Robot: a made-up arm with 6 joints.
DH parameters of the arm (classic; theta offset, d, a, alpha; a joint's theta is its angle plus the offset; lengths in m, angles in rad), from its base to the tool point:
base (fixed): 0 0.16 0 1.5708
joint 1: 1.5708 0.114 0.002 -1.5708
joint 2: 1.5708 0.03 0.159 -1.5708
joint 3: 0 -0.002 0 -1.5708
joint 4: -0.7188 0 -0.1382 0
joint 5: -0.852 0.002 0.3 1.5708
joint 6: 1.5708 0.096 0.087 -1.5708
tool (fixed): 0 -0.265 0 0
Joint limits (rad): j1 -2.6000..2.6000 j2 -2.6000..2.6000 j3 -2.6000..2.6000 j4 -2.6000..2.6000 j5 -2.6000..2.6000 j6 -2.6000..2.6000
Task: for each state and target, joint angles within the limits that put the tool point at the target. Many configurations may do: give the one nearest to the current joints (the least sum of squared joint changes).
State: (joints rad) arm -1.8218 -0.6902 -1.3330 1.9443 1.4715 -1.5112
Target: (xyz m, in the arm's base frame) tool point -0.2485 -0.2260 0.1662
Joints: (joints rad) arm -2.1103 -1.0934 -1.0187 2.5065 2.1102 -1.5878
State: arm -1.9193 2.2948 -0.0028 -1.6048 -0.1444 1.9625
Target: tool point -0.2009 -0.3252 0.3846
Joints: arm -2.4137 2.6000 -0.2817 -2.0180 -0.2353 2.5448
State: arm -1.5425 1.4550 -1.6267 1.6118 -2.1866 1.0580
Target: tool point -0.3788 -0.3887 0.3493
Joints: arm -2.0994 1.5554 -1.8500 2.0333 -2.0084 1.8335
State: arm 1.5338 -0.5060 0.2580 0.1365 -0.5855 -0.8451
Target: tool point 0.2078 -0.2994 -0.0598
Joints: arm 1.4391 -0.4656 -0.2646 -0.2467 -0.3803 -1.6309
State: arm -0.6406 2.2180 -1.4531 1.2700 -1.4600 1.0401
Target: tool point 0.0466 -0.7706 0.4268
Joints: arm -0.4890 2.4918 -1.6022 1.7933 -1.3663 0.5289
